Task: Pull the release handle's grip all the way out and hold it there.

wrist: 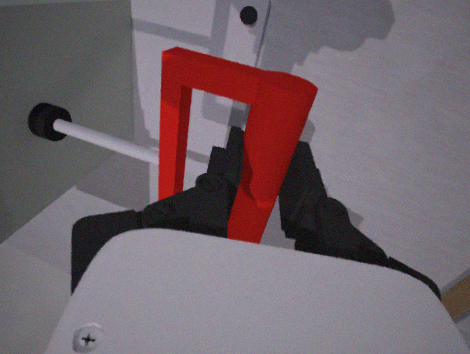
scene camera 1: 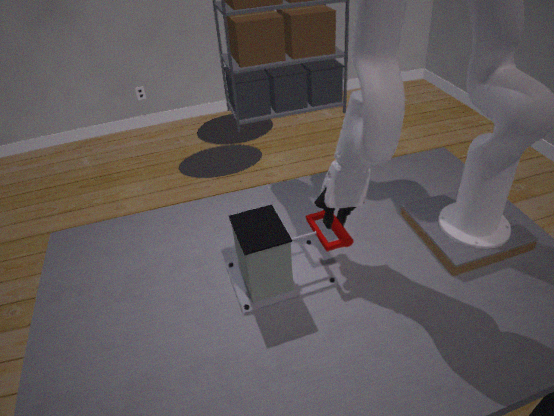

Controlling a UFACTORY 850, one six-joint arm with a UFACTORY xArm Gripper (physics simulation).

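The release handle is a red rectangular frame with a thick round grip [scene camera 1: 341, 233] [wrist: 280, 130] on the side away from the box. A pale rod [scene camera 1: 304, 236] [wrist: 105, 142] joins the frame to a black collar [wrist: 49, 121] on the side of the pale green box [scene camera 1: 267, 272] [wrist: 65, 65]. A length of rod shows between the box and the frame. My gripper [scene camera 1: 336, 220] [wrist: 262, 156] is shut on the red grip, with one black finger inside the frame's opening and the other on the outer side. The lower part of the grip is hidden in the wrist view.
The box has a black top [scene camera 1: 260, 227] and stands on a pale base plate [scene camera 1: 310, 267] with black bolts, on a grey mat [scene camera 1: 150, 350]. The robot's base stands on a wood-edged board [scene camera 1: 495, 260] at the right. A shelf unit [scene camera 1: 280, 63] stands by the back wall.
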